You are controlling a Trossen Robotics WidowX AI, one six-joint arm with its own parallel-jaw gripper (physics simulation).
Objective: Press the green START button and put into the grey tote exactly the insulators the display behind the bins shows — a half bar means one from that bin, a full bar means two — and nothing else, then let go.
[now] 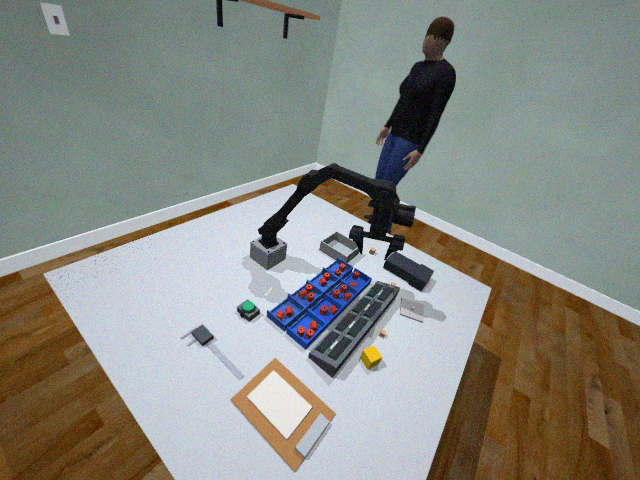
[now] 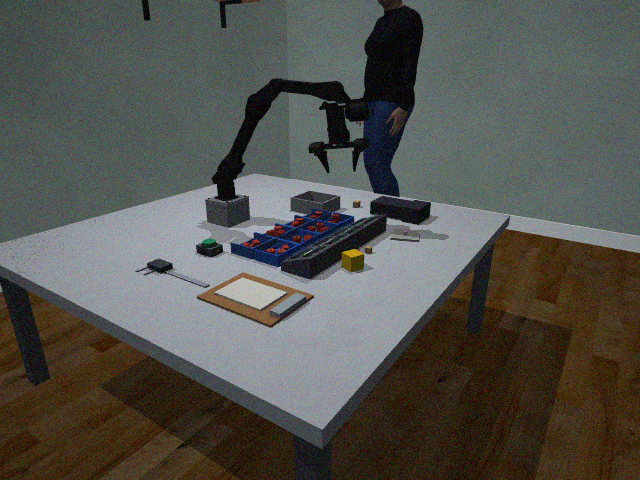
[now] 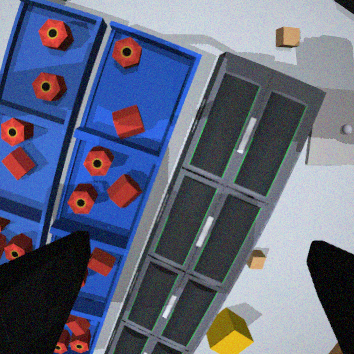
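My gripper [image 1: 373, 254] [image 2: 341, 171] [image 3: 201, 248] is open and empty, high above the table at the far end of the bins and display. The green START button [image 1: 248, 306] [image 2: 208, 241] stands left of the bins. Blue bins [image 1: 297, 338] [image 2: 264, 257] [image 3: 145, 90] in two rows hold red insulators [image 1: 301, 330] [image 2: 335, 217] [image 3: 127, 52], some upright, some lying. The grey tote [image 1: 334, 252] [image 2: 305, 205] stands behind the bins and looks empty. The sloped display [image 1: 323, 361] [image 2: 297, 266] [image 3: 272, 75] has dark, green-edged windows with white strips between them; I cannot tell which bars they show.
A black box [image 1: 408, 269] [image 2: 400, 208] stands near the far edge. A pale plate with a knob [image 1: 412, 308] [image 2: 405, 237] [image 3: 327, 147], a yellow cube [image 1: 371, 357] [image 2: 353, 259] [image 3: 227, 332] and small wooden cubes lie beyond the display. A clipboard [image 1: 279, 403] and caliper [image 1: 202, 334] lie in front.
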